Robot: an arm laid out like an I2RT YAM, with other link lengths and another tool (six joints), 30 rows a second.
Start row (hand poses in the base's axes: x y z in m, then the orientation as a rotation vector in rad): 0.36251 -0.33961 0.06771 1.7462 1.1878 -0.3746
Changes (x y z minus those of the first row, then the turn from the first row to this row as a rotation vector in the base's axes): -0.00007 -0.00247 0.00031 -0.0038 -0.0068 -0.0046; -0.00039 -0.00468 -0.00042 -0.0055 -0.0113 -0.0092; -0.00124 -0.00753 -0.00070 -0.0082 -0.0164 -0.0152; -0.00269 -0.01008 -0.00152 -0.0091 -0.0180 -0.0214; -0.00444 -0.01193 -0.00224 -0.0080 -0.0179 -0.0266; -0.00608 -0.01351 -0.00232 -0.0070 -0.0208 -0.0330; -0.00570 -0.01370 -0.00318 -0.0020 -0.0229 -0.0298; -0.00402 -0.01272 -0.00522 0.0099 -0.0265 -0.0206; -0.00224 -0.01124 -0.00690 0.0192 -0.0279 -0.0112; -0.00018 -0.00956 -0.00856 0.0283 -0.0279 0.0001; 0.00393 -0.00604 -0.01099 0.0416 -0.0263 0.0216; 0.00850 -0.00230 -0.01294 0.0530 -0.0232 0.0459; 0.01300 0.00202 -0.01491 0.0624 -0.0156 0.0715; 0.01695 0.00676 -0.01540 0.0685 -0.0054 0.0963; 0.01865 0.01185 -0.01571 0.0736 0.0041 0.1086; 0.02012 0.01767 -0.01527 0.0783 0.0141 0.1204; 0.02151 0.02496 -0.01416 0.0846 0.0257 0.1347; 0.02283 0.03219 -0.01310 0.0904 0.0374 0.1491; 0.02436 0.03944 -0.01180 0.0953 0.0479 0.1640; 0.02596 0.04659 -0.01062 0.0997 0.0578 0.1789; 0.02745 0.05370 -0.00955 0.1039 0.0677 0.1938
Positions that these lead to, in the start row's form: 0.36244 -0.34208 0.06802 1.7459 1.1777 -0.3732; 0.36212 -0.34429 0.06729 1.7474 1.1700 -0.3727; 0.36127 -0.34714 0.06701 1.7490 1.1604 -0.3731; 0.35982 -0.34969 0.06619 1.7522 1.1538 -0.3758; 0.35807 -0.35154 0.06547 1.7565 1.1499 -0.3783; 0.35643 -0.35312 0.06539 1.7614 1.1428 -0.3790; 0.35681 -0.35331 0.06453 1.7637 1.1459 -0.3725; 0.35849 -0.35233 0.06249 1.7679 1.1554 -0.3574; 0.36027 -0.35085 0.06081 1.7698 1.1657 -0.3455; 0.36233 -0.34917 0.05915 1.7702 1.1785 -0.3338; 0.36644 -0.34565 0.05672 1.7674 1.2024 -0.3152; 0.37101 -0.34191 0.05477 1.7609 1.2289 -0.2972; 0.37551 -0.33759 0.05280 1.7516 1.2590 -0.2835; 0.37946 -0.33285 0.05231 1.7398 1.2889 -0.2744; 0.38116 -0.32776 0.05200 1.7355 1.3077 -0.2728; 0.38263 -0.32194 0.05244 1.7312 1.3264 -0.2721; 0.38402 -0.31465 0.05355 1.7263 1.3488 -0.2704; 0.38534 -0.30742 0.05461 1.7208 1.3712 -0.2690; 0.38687 -0.30017 0.05591 1.7141 1.3927 -0.2667; 0.38847 -0.29302 0.05709 1.7068 1.4135 -0.2641; 0.38996 -0.28591 0.05816 1.6992 1.4342 -0.2615
